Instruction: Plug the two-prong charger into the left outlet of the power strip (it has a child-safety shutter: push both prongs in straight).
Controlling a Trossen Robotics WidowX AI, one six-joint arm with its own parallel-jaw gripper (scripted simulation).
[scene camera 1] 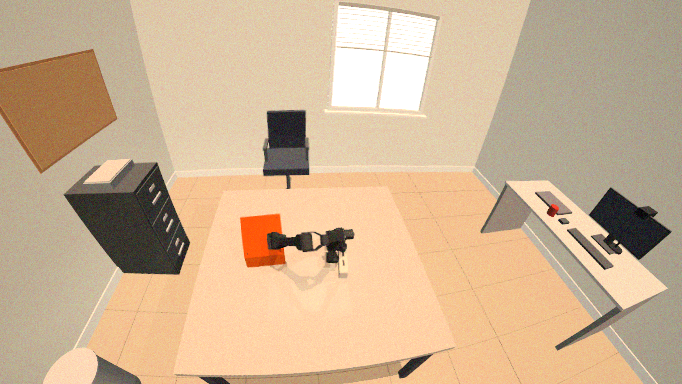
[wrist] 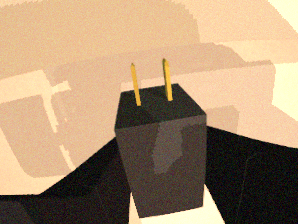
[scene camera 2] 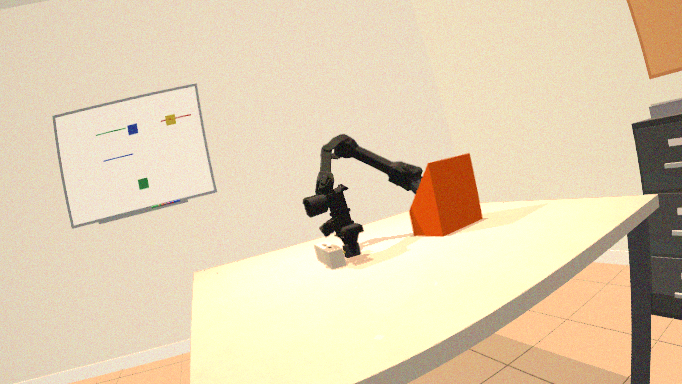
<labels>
my gripper: holds a two-prong charger [wrist: 161, 131]
</labels>
